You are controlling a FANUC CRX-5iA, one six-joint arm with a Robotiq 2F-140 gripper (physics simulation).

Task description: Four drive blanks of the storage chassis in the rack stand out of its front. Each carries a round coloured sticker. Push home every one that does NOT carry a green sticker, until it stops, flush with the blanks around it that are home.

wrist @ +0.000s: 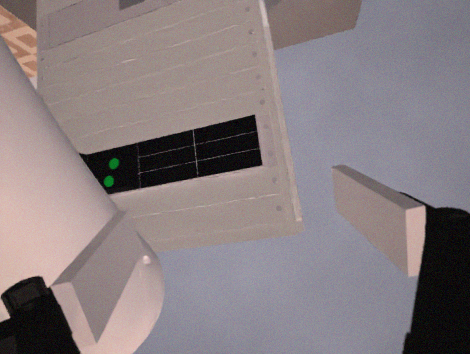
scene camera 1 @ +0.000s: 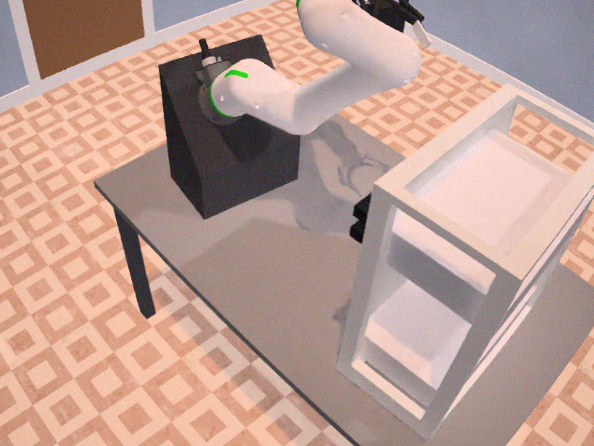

Note:
I see my gripper (wrist: 235, 209) and a rack (scene camera 1: 459, 240).
The rack is seen too in the wrist view (wrist: 180, 118).

